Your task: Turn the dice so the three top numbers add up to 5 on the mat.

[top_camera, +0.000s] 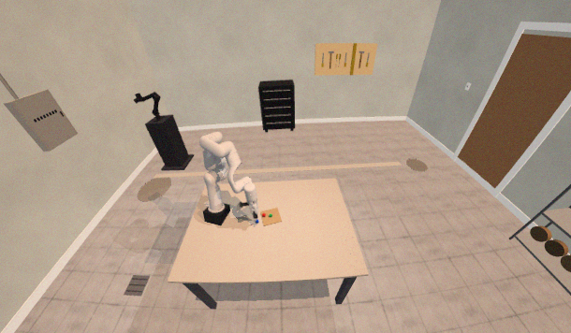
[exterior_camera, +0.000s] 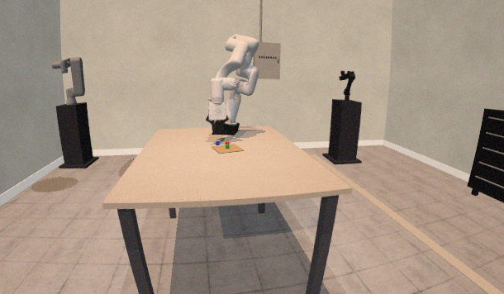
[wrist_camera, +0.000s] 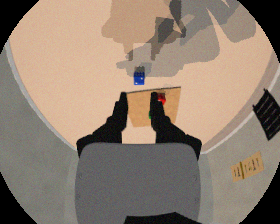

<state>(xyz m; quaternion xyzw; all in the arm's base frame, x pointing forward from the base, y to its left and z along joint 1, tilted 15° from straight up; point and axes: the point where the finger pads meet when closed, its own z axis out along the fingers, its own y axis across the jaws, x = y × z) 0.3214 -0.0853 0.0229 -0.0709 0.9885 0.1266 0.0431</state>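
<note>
My hand is 90 mm above the blue die. Round my hand: red die (50 mm ahead, 50 mm to the left, 80 mm below); then green die (100 mm ahead, 50 mm to the left, 80 mm below); then brown mat (100 mm ahead, 50 mm to the left, 90 mm below).
</note>
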